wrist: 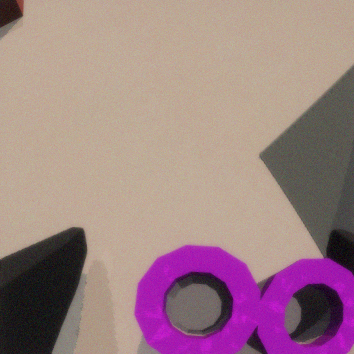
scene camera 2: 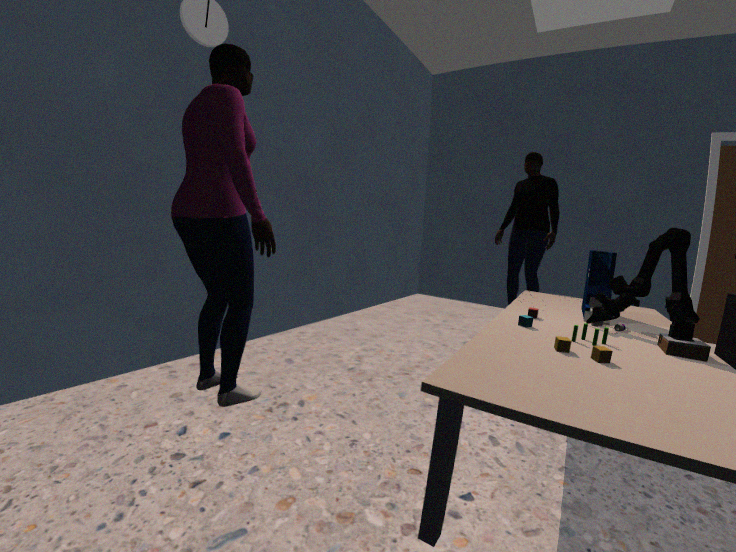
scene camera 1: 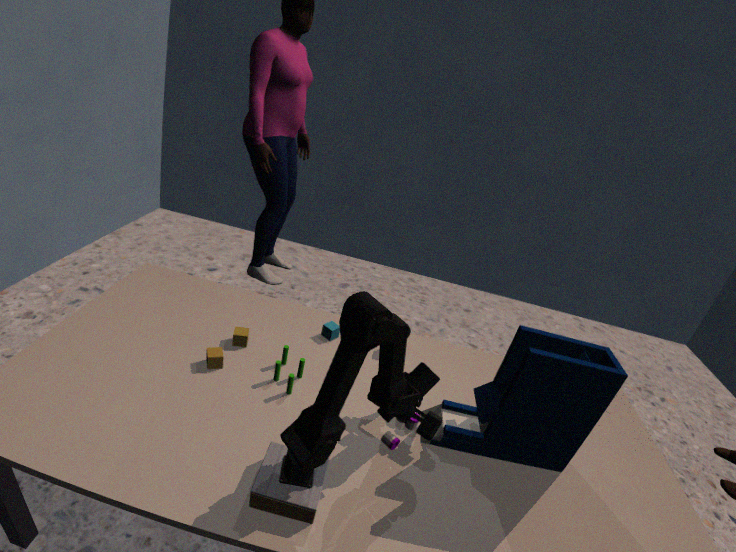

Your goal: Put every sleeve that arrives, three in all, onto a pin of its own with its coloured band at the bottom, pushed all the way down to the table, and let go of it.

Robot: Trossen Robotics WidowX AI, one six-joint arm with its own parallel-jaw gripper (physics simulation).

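Observation:
Two grey sleeves stand upright side by side, their purple bands on top; in the wrist view the left sleeve (wrist: 150, 300) and the right sleeve (wrist: 272, 305) nearly touch. In scene camera 1 they are partly hidden by the gripper. A third sleeve (scene camera 1: 390, 440) (scene camera 2: 620, 327) lies on its side on the table, its purple band toward the lower right in scene camera 1. My gripper (scene camera 1: 423, 419) (wrist: 211, 243) is open and empty, low near the two upright sleeves, with its fingers wide apart around them in the wrist view. Several green pins (scene camera 1: 290, 383) (scene camera 2: 595, 336) stand bare on the table.
A tall blue dispenser (scene camera 1: 552, 409) (scene camera 2: 599, 273) stands beyond the sleeves; its grey ramp (wrist: 310, 165) lies close to them. Two yellow blocks (scene camera 1: 214, 357) (scene camera 2: 601, 354), a teal block (scene camera 1: 331, 330) (scene camera 2: 525, 320) and a red block (scene camera 2: 533, 312) (wrist: 9, 12) lie around the pins and beyond.

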